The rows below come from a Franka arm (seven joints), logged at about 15 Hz.
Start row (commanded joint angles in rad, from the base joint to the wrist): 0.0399 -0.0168 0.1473 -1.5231 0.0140 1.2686 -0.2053
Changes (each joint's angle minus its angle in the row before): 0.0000 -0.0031 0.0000 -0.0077 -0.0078 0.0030 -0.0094; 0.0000 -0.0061 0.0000 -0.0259 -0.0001 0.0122 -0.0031; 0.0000 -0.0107 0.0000 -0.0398 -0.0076 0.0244 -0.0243; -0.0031 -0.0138 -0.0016 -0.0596 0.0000 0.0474 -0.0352; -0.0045 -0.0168 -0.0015 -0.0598 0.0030 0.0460 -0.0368; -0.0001 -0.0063 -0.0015 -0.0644 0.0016 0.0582 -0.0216; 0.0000 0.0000 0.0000 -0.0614 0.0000 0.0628 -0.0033; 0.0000 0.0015 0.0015 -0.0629 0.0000 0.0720 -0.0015
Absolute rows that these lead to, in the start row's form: 0.0399 -0.0199 0.1473 -1.5308 0.0062 1.2716 -0.2147; 0.0399 -0.0260 0.1473 -1.5567 0.0061 1.2838 -0.2178; 0.0399 -0.0367 0.1473 -1.5965 -0.0015 1.3082 -0.2421; 0.0368 -0.0505 0.1457 -1.6561 -0.0015 1.3556 -0.2773; 0.0323 -0.0673 0.1442 -1.7159 0.0015 1.4016 -0.3141; 0.0322 -0.0736 0.1427 -1.7803 0.0031 1.4598 -0.3357; 0.0322 -0.0736 0.1427 -1.8417 0.0031 1.5226 -0.3390; 0.0322 -0.0721 0.1442 -1.9046 0.0031 1.5946 -0.3405
